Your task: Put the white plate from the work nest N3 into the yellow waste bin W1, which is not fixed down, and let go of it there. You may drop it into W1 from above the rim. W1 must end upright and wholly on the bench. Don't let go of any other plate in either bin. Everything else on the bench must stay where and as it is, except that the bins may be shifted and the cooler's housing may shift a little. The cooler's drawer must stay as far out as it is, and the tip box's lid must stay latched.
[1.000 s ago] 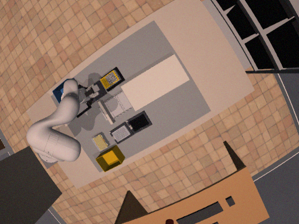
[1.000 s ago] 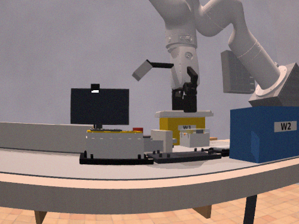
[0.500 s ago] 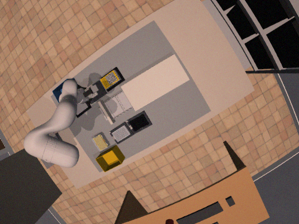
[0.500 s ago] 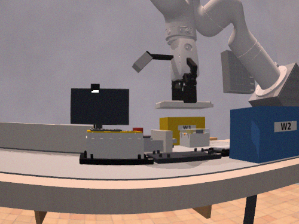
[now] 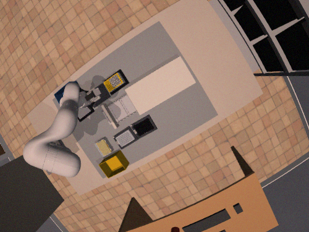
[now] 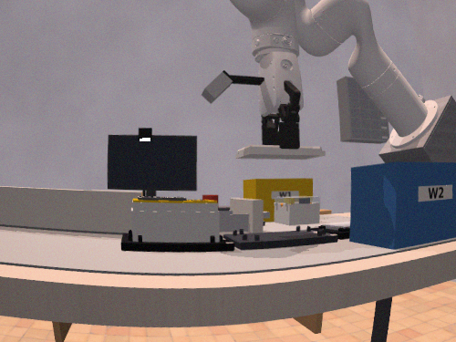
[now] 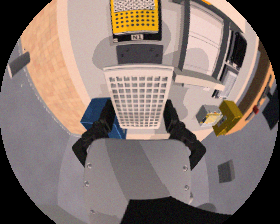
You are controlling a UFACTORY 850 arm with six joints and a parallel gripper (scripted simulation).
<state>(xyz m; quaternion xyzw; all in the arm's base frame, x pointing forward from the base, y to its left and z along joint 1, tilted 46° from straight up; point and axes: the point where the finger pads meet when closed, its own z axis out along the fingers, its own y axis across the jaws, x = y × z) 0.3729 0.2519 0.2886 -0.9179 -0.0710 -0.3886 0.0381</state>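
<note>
The yellow bin W1 lies 540 mm to the right of my hand, 120 mm below it and 60 mm behind it. Round my hand: yellow tip box 160 mm ahead, 100 mm below, 40 mm to the left; then white plate 10 mm below; then drawer 150 mm to the right, 150 mm ahead, 140 mm below.
</note>
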